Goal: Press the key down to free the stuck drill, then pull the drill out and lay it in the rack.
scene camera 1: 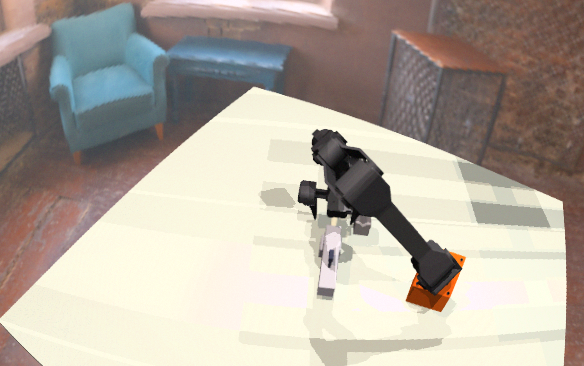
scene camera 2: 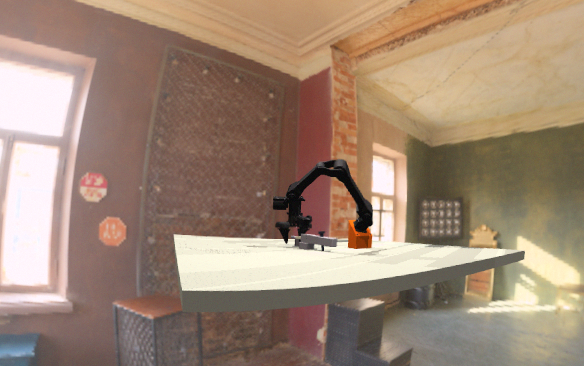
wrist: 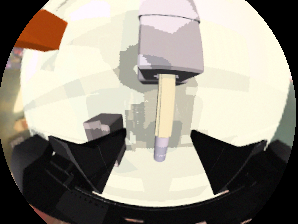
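Note:
Drill [wrist: 166, 83], grey rack [wrist: 100, 125]: in sight. My gripper [scene camera 1: 333, 221], also in the wrist view [wrist: 159, 132]: open, holding nothing.

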